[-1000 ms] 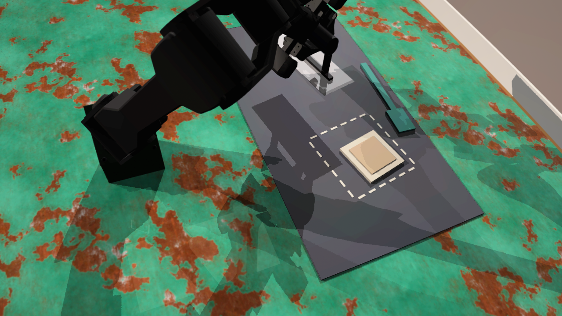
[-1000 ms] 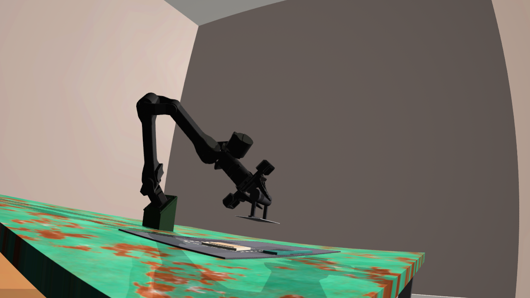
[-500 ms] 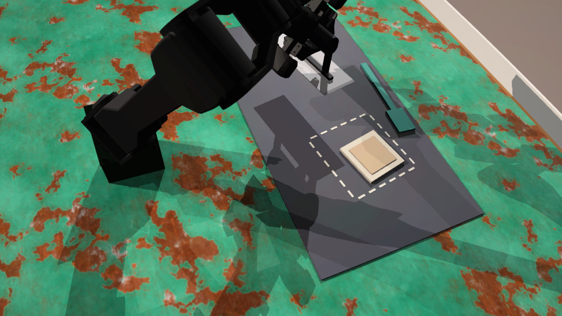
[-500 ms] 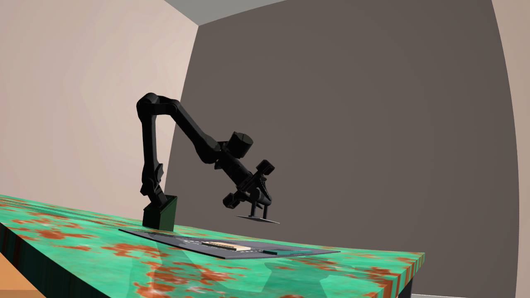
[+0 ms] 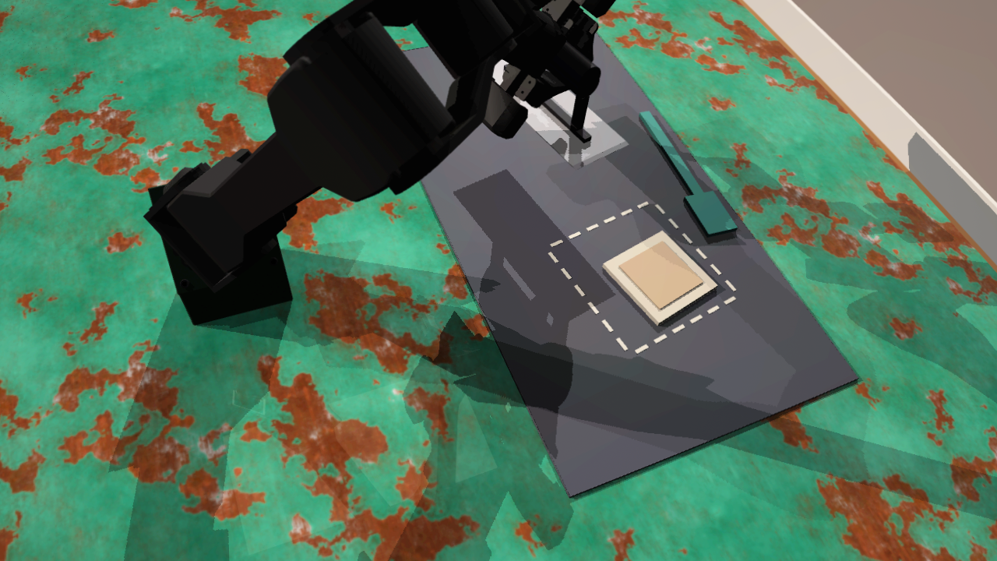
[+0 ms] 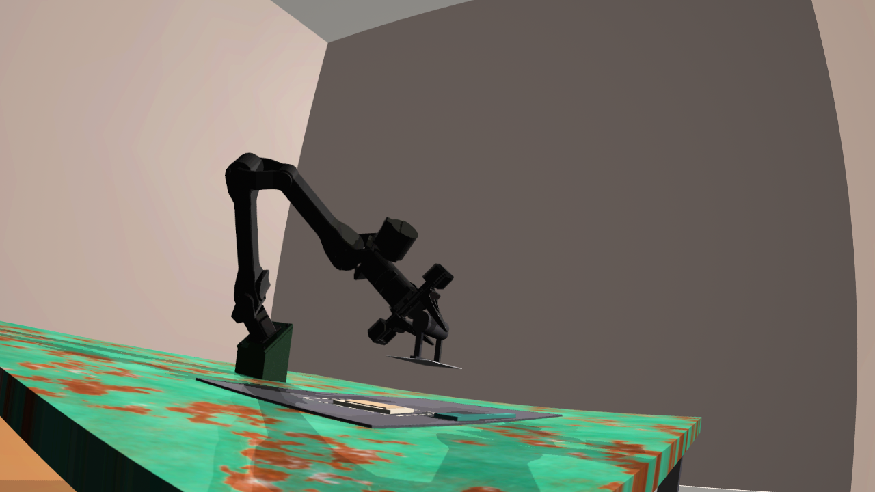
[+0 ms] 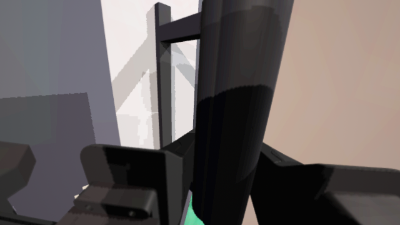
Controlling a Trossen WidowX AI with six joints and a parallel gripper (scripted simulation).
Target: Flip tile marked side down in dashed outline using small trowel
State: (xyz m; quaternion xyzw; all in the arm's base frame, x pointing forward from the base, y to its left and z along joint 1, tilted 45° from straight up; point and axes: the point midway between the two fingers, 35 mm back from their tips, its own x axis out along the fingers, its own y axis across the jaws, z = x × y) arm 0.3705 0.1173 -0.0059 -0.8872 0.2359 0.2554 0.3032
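The cream tile is 40 mm ahead of my gripper tip, 200 mm to the right of it and 130 mm below it. Round my gripper tip: mat 70 mm to the right, 150 mm below; teal flat tool 140 mm ahead, 80 mm to the right, 130 mm below.
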